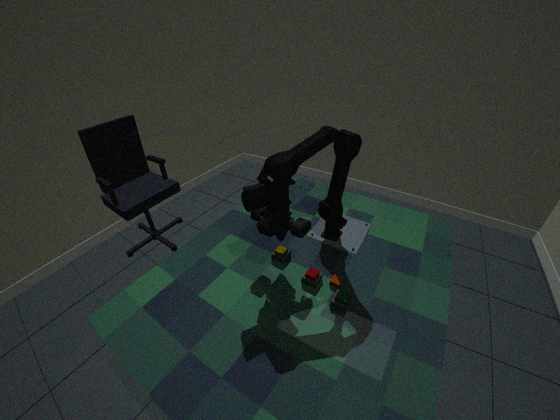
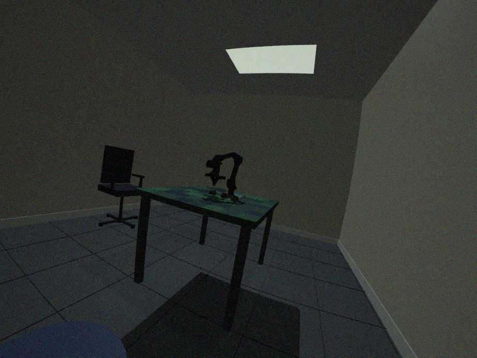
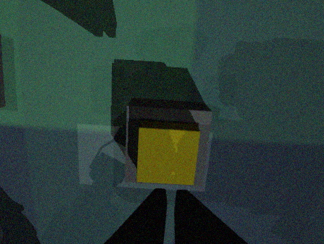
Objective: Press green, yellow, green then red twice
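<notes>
Now: the yellow button 5 cm below my gripper tip. The rest, counted from my gripper tip: red button (3 cm ahead, 14 cm to the left, 5 cm below); then orange button (21 cm to the left, 7 cm below); then green button (6 cm ahead, 25 cm to the left, 5 cm below).
</notes>
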